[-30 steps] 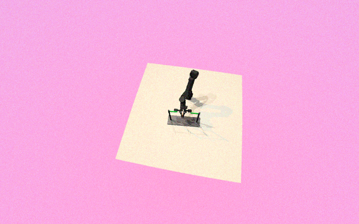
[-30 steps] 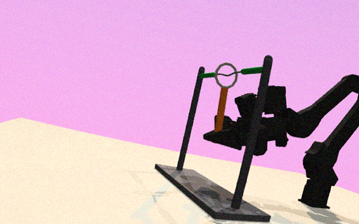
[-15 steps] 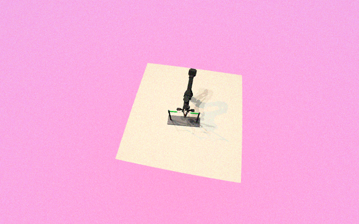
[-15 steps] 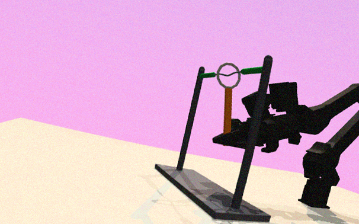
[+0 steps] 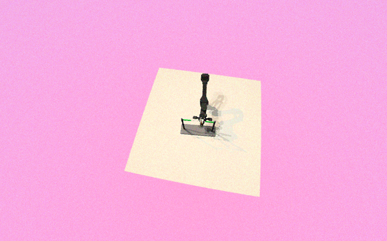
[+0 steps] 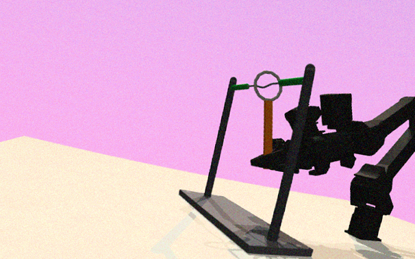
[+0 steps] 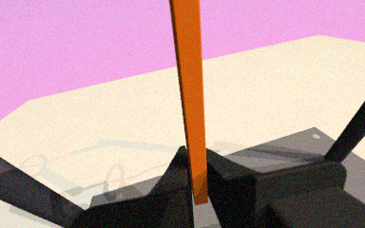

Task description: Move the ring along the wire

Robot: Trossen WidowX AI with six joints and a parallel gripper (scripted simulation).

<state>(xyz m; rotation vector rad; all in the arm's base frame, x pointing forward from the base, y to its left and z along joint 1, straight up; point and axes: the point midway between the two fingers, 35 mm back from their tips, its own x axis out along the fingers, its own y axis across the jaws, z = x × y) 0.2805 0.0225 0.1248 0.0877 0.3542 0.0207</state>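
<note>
Now: the clamp rig 30 mm to the right of my gripper tip and 30 mm above it.
</note>
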